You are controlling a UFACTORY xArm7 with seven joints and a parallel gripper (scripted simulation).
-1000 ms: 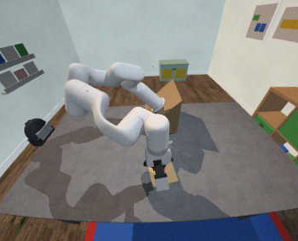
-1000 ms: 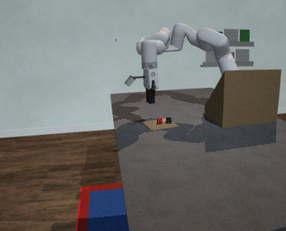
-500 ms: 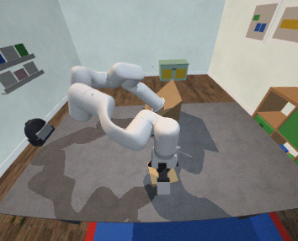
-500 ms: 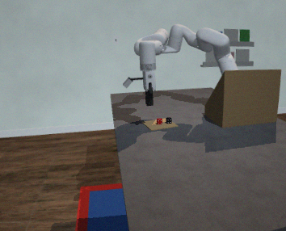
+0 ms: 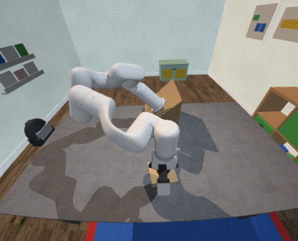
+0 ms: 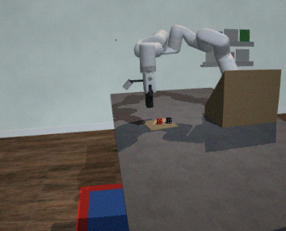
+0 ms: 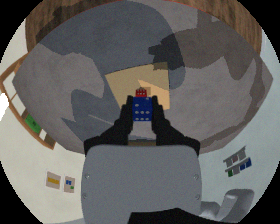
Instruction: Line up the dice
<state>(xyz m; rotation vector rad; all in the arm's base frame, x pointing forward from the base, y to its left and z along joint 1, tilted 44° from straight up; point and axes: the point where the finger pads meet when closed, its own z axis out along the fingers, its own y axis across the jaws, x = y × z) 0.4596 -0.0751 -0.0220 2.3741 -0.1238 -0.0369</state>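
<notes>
Now: hand 50 mm past the red die, 10 mm to the right of it and 100 mm above it. Also, from my hand: tan mat: 50 mm behind, 10 mm to the left, 110 mm below; then black die: 100 mm behind, 10 mm to the left, 100 mm below; then blue die: 10 mm below.
</notes>
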